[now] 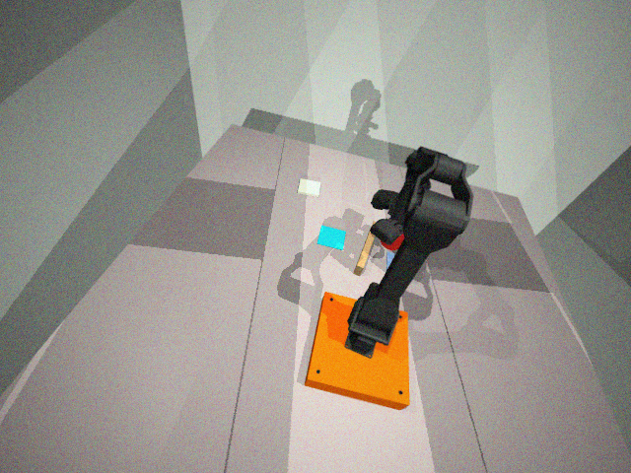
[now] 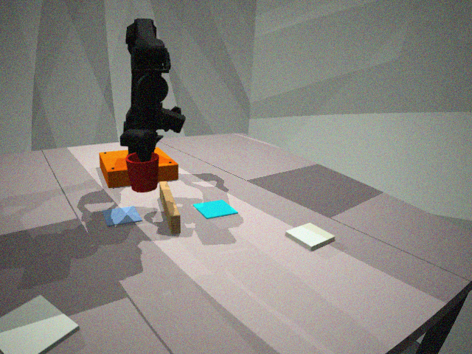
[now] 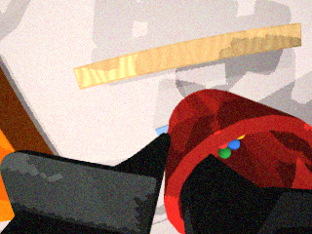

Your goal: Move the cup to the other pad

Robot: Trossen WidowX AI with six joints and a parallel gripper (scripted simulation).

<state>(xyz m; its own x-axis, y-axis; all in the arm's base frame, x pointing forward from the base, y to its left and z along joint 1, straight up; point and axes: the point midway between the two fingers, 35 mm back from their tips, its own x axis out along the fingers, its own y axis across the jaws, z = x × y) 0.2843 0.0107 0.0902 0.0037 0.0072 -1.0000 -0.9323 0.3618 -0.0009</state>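
The cyan pad is 20 mm ahead of my gripper tip, 160 mm to the left of it and 110 mm below it. From my gripper tip the other things lie so: wooden bar: 20 mm ahead, 40 mm to the left, 90 mm below; blue pad: 20 mm ahead, 70 mm to the right, 110 mm below; red cup: 30 mm ahead, 10 mm to the right.
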